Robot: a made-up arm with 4 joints. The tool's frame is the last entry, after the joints.
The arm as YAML. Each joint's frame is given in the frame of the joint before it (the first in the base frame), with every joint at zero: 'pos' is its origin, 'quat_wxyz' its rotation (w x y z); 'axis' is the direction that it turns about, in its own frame. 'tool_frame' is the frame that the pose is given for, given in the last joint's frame.
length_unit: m
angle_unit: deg
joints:
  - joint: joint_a
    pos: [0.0, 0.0, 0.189]
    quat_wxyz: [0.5, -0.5, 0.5, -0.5]
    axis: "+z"
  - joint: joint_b
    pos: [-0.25, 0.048, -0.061]
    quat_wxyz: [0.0, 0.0, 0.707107, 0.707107]
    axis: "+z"
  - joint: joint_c
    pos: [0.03, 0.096, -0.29]
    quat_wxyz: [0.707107, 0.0, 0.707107, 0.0]
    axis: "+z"
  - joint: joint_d
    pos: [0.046, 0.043, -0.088]
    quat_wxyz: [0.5, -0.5, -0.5, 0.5]
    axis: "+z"
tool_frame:
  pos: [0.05, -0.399, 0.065]
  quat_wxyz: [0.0, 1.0, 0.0, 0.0]
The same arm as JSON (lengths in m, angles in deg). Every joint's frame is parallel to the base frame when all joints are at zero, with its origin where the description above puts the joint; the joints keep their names.
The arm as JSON. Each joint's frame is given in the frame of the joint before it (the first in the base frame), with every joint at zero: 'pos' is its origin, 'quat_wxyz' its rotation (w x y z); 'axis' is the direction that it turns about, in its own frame. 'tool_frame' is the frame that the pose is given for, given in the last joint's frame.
{
  "length_unit": "m",
  "angle_unit": "deg",
  "joints": [
    {
      "joint": "joint_a",
      "pos": [
        0.0,
        0.0,
        0.189
      ],
      "quat_wxyz": [
        1.0,
        0.0,
        0.0,
        0.0
      ],
      "axis": [
        1.0,
        0.0,
        0.0
      ]
    },
    {
      "joint": "joint_b",
      "pos": [
        -0.061,
        0.25,
        -0.048
      ],
      "quat_wxyz": [
        1.0,
        0.0,
        0.0,
        0.0
      ],
      "axis": [
        0.0,
        0.0,
        -1.0
      ]
    },
    {
      "joint": "joint_c",
      "pos": [
        0.096,
        0.03,
        0.29
      ],
      "quat_wxyz": [
        1.0,
        0.0,
        0.0,
        0.0
      ],
      "axis": [
        0.0,
        1.0,
        0.0
      ]
    },
    {
      "joint": "joint_d",
      "pos": [
        0.043,
        -0.088,
        0.046
      ],
      "quat_wxyz": [
        1.0,
        0.0,
        0.0,
        0.0
      ],
      "axis": [
        0.0,
        0.0,
        -1.0
      ]
    }
  ],
  "tool_frame": {
    "pos": [
      0.05,
      0.399,
      -0.065
    ],
    "quat_wxyz": [
      1.0,
      0.0,
      0.0,
      0.0
    ]
  }
}

